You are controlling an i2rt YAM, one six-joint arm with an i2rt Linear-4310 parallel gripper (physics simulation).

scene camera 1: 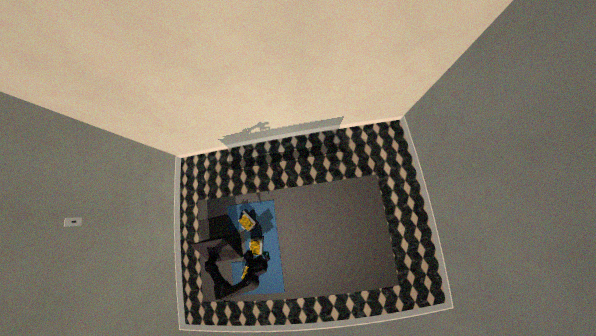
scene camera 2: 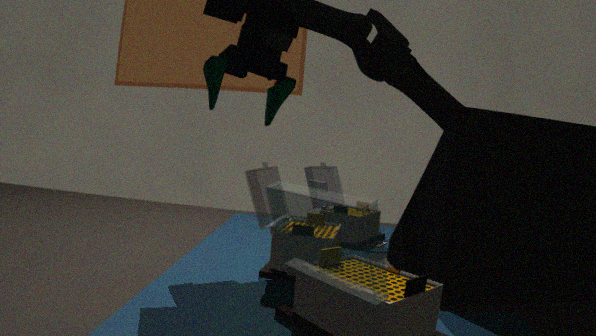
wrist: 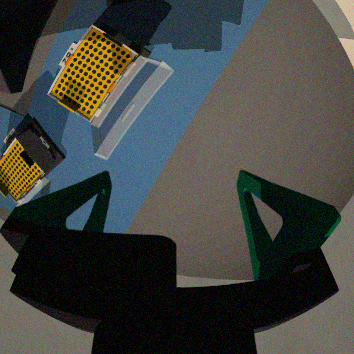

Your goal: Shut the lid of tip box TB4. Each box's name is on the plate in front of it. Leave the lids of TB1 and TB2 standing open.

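Tip box TB4 is the nearest box in scene camera 2, with yellow perforated top exposed; its plate is not readable. A faint clear pane above it looks like its lid standing open. TB4 does not show in the wrist view. TB2 is the middle box, its clear lid open. TB1 is farthest in scene camera 2, partly hidden, its lid raised. My gripper is open and empty, high above the boxes.
The boxes stand on a blue mat on a grey-brown surface. A large dark block stands to the right of the boxes in scene camera 2. Raised clear lids overlap there. An orange panel hangs behind the arm.
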